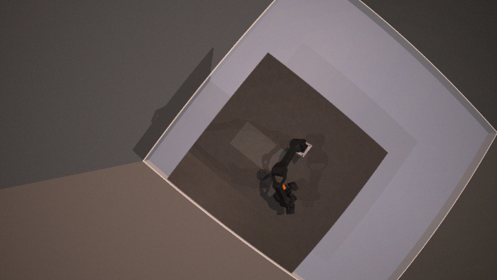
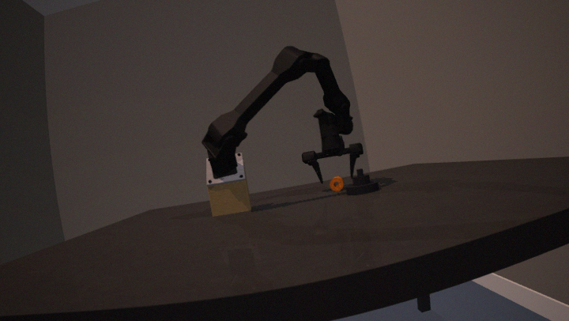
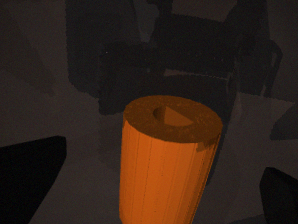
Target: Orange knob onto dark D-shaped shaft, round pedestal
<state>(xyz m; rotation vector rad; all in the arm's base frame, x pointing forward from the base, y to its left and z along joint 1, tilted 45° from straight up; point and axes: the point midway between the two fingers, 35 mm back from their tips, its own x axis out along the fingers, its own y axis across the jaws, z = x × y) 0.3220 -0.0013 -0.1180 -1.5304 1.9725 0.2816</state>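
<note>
The orange knob lies 10 mm to the right of my gripper tip and 10 mm below it. The rest, counted from my gripper tip: round pedestal 180 mm to the right, 10 mm ahead.
</note>
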